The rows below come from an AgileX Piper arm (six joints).
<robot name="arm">
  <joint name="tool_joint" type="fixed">
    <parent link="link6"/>
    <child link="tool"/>
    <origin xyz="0 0 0" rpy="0 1.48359 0"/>
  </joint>
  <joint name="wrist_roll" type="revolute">
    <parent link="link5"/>
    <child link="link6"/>
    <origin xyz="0.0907 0 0.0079"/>
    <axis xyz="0.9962 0 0.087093"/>
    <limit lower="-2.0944" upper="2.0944"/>
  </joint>
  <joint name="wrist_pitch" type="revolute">
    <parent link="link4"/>
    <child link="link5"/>
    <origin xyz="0 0 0"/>
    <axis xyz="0 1 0"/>
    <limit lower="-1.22" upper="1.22"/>
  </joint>
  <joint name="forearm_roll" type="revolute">
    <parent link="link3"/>
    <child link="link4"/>
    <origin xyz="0.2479 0 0.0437"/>
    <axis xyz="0.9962 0 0.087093"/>
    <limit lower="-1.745" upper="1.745"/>
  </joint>
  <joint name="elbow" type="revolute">
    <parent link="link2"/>
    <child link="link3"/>
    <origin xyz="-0.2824 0 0.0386"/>
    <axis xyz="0 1 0"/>
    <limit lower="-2.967" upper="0"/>
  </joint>
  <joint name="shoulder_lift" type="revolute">
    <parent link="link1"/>
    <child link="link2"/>
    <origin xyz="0 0 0"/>
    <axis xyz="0 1 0"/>
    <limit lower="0" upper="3.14"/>
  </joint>
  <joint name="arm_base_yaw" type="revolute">
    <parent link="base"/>
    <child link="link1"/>
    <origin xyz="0 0 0.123"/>
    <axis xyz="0 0 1"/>
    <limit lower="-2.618" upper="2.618"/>
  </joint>
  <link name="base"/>
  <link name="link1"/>
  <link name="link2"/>
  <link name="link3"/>
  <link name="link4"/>
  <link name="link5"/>
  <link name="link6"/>
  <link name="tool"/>
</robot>
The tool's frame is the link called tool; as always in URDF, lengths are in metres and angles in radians.
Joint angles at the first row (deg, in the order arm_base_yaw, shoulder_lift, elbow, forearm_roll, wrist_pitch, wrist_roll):
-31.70, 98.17, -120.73, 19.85, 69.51, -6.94
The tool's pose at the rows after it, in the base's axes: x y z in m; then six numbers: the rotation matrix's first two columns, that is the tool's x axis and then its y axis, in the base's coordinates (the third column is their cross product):
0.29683 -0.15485 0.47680 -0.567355 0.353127 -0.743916 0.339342 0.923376 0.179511
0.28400 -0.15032 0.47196 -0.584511 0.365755 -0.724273 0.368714 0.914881 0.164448
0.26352 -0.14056 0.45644 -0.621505 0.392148 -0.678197 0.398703 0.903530 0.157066
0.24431 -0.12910 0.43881 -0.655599 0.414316 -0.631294 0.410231 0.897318 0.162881
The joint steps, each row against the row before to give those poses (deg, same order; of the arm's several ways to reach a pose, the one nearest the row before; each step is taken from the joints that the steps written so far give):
0.00, -4.89, 5.63, -3.34, 0.00, 1.16
0.00, -3.09, 4.43, -2.03, 0.11, 0.88
0.00, -5.32, 8.84, -1.70, 0.02, 0.80
0.00, -4.99, 8.53, -0.23, 0.00, 0.14

